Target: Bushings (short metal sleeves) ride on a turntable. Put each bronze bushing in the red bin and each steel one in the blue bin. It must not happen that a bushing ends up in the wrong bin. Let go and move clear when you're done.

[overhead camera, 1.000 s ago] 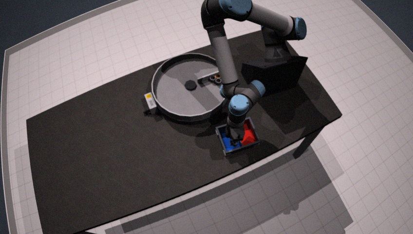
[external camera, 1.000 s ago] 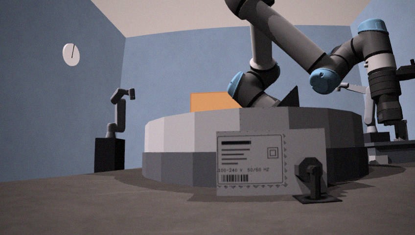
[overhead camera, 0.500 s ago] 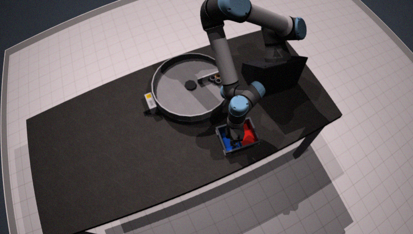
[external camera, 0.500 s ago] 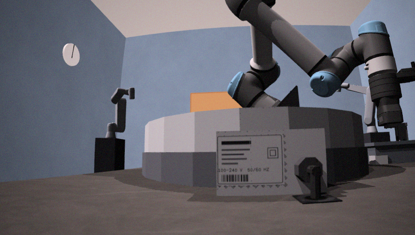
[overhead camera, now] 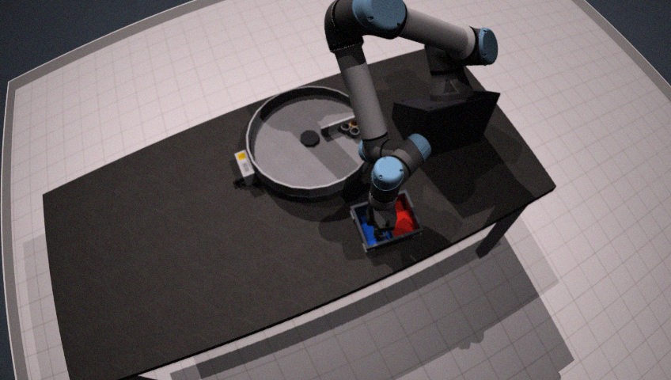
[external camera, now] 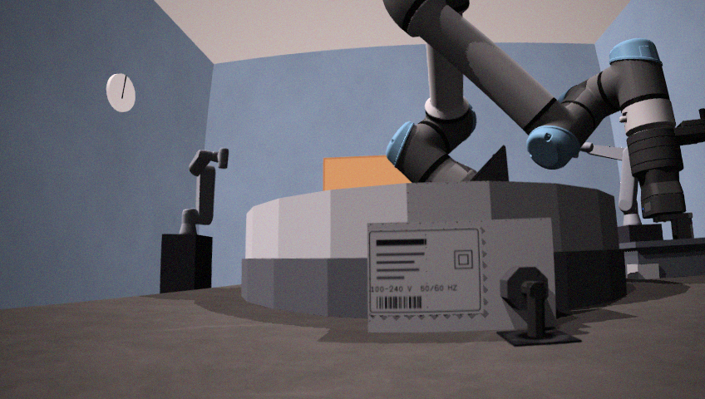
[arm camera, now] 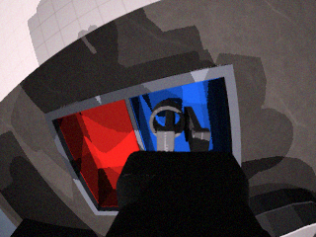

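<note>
My gripper is now 5 cm past the red bin, 2 cm to the left of it and 2 cm above it. The rest, counted from my hand: grey turntable: 40 cm to the right, 3 cm ahead, 1 cm above.
</note>
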